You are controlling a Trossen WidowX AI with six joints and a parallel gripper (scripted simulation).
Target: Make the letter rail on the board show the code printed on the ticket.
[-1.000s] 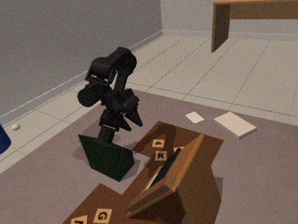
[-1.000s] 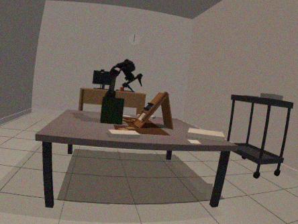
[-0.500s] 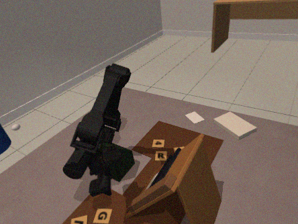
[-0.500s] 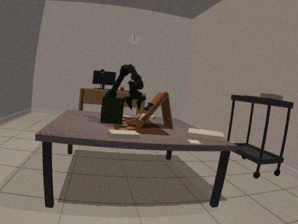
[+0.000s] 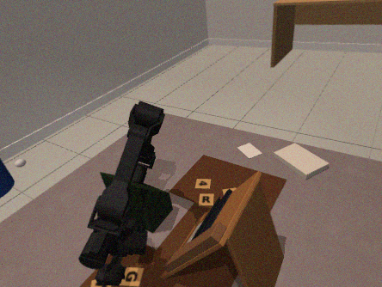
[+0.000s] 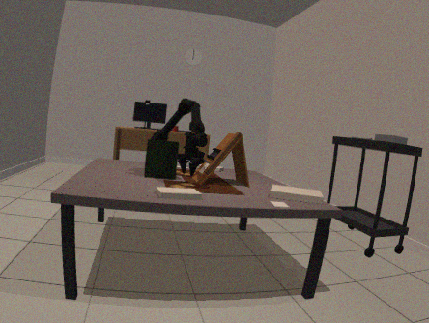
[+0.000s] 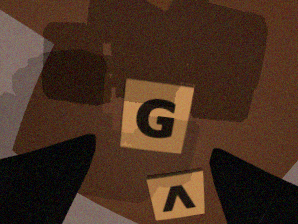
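The tan letter tile is 50 mm below my gripper tip. From my gripper tip the other things lie so: white ticket 190 mm to the left, 110 mm ahead, 20 mm above; then brown mat 220 mm to the left, 50 mm below, 30 mm ahead.
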